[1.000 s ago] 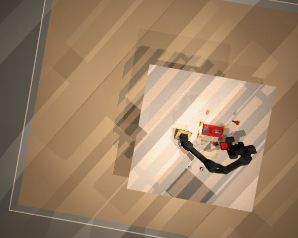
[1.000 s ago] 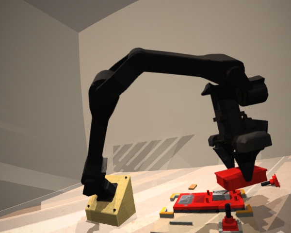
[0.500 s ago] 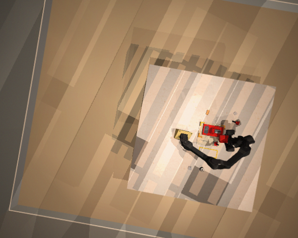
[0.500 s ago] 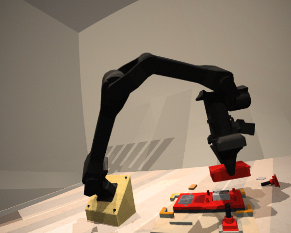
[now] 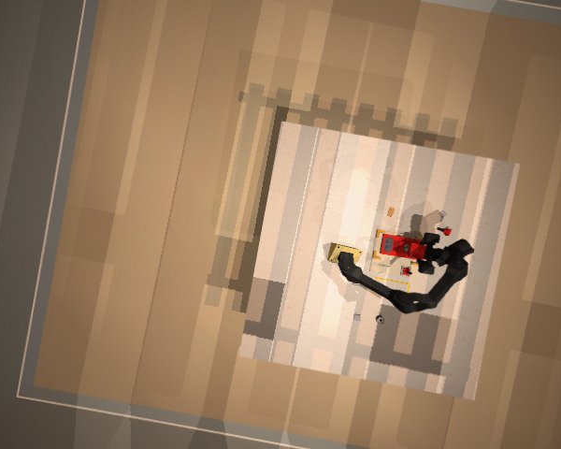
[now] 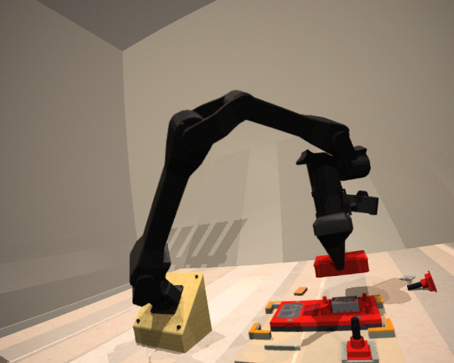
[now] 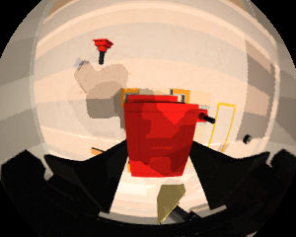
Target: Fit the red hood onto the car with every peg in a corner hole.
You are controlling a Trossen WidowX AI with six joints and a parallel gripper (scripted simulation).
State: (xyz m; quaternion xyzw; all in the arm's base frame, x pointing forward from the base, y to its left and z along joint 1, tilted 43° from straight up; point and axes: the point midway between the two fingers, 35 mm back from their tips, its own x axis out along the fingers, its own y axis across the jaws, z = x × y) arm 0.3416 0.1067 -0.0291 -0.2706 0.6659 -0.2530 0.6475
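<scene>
Right now the grey engine block is 1 cm to the left of my gripper tip and 9 cm below it. Also, from my gripper tip: red hood right at my gripper tip.
</scene>
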